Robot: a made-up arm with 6 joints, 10 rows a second.
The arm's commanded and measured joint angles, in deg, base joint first. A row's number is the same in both.
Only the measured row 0 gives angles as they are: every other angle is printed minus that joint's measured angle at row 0.
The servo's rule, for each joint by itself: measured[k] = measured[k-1] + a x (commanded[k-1-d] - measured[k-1]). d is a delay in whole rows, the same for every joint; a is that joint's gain. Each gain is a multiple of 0.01, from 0.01 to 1. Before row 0 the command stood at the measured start. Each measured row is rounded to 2 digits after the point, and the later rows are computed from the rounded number. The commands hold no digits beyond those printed.
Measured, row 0:
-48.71, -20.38, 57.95, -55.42, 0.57, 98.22
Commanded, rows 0 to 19:
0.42, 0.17, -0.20, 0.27, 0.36, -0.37
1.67, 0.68, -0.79, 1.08, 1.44, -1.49
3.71, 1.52, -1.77, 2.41, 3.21, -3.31
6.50, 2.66, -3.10, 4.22, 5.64, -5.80
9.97, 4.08, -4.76, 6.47, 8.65, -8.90
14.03, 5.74, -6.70, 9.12, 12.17, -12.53
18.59, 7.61, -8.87, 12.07, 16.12, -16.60
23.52, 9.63, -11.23, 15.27, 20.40, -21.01
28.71, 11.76, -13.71, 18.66, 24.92, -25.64
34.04, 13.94, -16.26, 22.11, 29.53, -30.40
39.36, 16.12, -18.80, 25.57, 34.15, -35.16
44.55, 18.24, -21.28, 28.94, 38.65, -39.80
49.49, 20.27, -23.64, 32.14, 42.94, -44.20
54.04, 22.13, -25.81, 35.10, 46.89, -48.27
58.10, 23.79, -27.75, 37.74, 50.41, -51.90
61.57, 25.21, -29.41, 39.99, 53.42, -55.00
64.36, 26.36, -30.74, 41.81, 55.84, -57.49
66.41, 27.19, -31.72, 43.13, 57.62, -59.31
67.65, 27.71, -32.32, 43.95, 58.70, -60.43
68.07, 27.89, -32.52, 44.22, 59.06, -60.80
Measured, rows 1 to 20:
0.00, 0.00, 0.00, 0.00, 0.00, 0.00
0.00, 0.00, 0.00, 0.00, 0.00, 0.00
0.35, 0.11, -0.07, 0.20, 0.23, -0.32
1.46, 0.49, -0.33, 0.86, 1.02, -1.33
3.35, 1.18, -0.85, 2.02, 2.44, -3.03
6.00, 2.17, -1.66, 3.67, 4.52, -5.41
9.33, 3.45, -2.78, 5.77, 7.20, -8.41
13.28, 4.98, -4.19, 8.28, 10.43, -11.95
17.74, 6.74, -5.87, 11.12, 14.13, -15.95
22.60, 8.68, -7.80, 14.23, 18.21, -20.30
27.73, 10.74, -9.93, 17.55, 22.57, -24.89
33.03, 12.88, -12.21, 20.97, 27.09, -29.63
38.35, 15.05, -14.58, 24.42, 31.68, -34.39
43.56, 17.19, -16.99, 27.81, 36.21, -39.04
48.54, 19.25, -19.38, 31.06, 40.58, -43.48
53.16, 21.18, -21.69, 34.09, 44.68, -47.60
57.31, 22.93, -23.87, 36.83, 48.40, -51.30
60.89, 24.46, -25.86, 39.20, 51.66, -54.48
63.80, 25.73, -27.62, 41.16, 54.38, -57.07
65.99, 26.71, -29.10, 42.64, 56.49, -59.00
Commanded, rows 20 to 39:
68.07, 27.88, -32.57, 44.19, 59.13, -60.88
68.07, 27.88, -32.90, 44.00, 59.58, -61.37
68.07, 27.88, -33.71, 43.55, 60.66, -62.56
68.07, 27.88, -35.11, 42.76, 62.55, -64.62
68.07, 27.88, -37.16, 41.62, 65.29, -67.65
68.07, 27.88, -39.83, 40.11, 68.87, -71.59
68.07, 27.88, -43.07, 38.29, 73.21, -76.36
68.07, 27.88, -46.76, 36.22, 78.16, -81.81
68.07, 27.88, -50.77, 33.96, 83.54, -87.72
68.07, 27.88, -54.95, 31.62, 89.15, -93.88
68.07, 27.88, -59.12, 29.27, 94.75, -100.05
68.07, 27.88, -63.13, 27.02, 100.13, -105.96
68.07, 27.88, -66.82, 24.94, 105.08, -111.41
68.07, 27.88, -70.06, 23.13, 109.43, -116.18
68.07, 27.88, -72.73, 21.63, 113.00, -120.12
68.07, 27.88, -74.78, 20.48, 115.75, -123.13
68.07, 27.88, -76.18, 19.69, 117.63, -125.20
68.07, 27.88, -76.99, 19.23, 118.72, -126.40
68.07, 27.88, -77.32, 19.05, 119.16, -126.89
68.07, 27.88, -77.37, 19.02, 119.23, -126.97
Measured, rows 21 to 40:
67.38, 27.38, -30.26, 43.62, 57.93, -60.23
67.96, 27.72, -31.07, 44.07, 58.66, -60.72
68.05, 27.83, -31.61, 44.16, 58.97, -60.86
68.07, 27.86, -32.07, 44.04, 59.37, -61.30
68.07, 27.87, -32.66, 43.67, 60.21, -62.38
68.07, 27.88, -33.54, 42.99, 61.73, -64.31
68.07, 27.88, -34.84, 41.96, 64.04, -67.18
68.07, 27.88, -36.64, 40.57, 67.18, -70.97
68.07, 27.88, -38.95, 38.86, 71.10, -75.61
68.07, 27.88, -41.76, 36.88, 75.69, -80.94
68.07, 27.88, -45.00, 34.69, 80.79, -86.77
68.07, 27.88, -48.58, 32.39, 86.22, -92.88
68.07, 27.88, -52.37, 30.05, 91.76, -99.05
68.07, 27.88, -56.24, 27.78, 97.20, -104.99
68.07, 27.88, -60.05, 25.65, 102.32, -110.51
68.07, 27.88, -63.65, 23.76, 106.94, -115.39
68.07, 27.88, -66.92, 22.16, 110.88, -119.46
68.07, 27.88, -69.75, 20.90, 114.05, -122.62
68.07, 27.88, -72.06, 19.99, 116.38, -124.84
68.07, 27.88, -73.83, 19.42, 117.90, -126.18

